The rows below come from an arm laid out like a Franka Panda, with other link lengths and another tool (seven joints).
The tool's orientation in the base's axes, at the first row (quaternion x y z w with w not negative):
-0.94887 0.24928 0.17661 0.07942
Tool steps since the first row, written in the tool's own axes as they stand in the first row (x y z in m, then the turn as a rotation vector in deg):
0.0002 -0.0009 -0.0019 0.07 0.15 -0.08
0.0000 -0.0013 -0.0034 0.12 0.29 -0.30
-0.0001 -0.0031 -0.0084 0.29 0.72 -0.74
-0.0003 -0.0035 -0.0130 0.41 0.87 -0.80
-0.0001 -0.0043 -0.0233 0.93 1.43 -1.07
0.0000 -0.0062 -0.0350 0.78 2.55 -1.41
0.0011 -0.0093 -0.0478 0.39 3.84 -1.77
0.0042 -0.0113 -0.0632 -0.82 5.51 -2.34
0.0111 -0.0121 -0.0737 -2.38 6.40 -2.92
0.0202 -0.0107 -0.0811 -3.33 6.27 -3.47
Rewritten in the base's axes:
0.0012 0.0002 0.0017 0.01 -0.18 0.04
0.0017 0.0003 0.0032 0.04 -0.38 0.21
0.0040 0.0007 0.0080 0.09 -0.93 0.53
0.0054 0.0001 0.0124 0.13 -1.12 0.53
0.0090 -0.0018 0.0219 0.36 -1.90 0.55
0.0135 -0.0030 0.0328 -0.23 -2.88 0.85
0.0197 -0.0039 0.0444 -1.08 -3.91 1.25
0.0278 -0.0072 0.0576 -2.74 -4.95 2.13
0.0369 -0.0121 0.0648 -4.28 -5.16 3.19
0.0458 -0.0191 0.0681 -4.82 -4.76 4.06

